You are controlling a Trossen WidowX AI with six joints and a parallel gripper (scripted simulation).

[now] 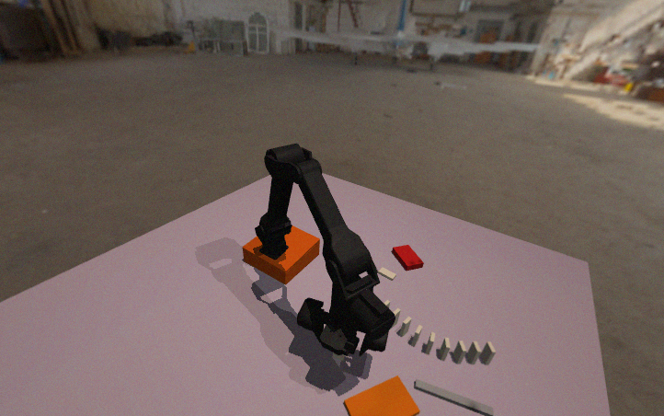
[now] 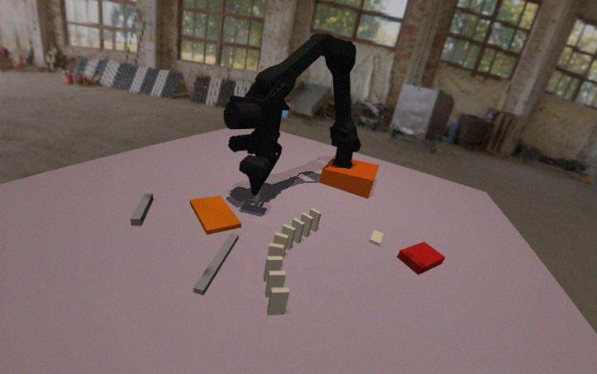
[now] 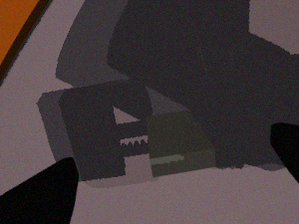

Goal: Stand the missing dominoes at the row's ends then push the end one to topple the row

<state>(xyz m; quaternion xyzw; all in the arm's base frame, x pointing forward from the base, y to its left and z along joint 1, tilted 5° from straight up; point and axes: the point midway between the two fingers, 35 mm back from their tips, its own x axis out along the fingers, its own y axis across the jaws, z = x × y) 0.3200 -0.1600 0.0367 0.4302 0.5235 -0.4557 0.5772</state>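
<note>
The red block lies 42 cm to the left of my gripper tip, 3 cm below it and 2 cm ahead of it. The rest, counted from my gripper tip: short grey bar 20 cm ahead, 18 cm to the right, 3 cm below; orange flat plate 12 cm ahead, 5 cm to the right, 3 cm below.
</note>
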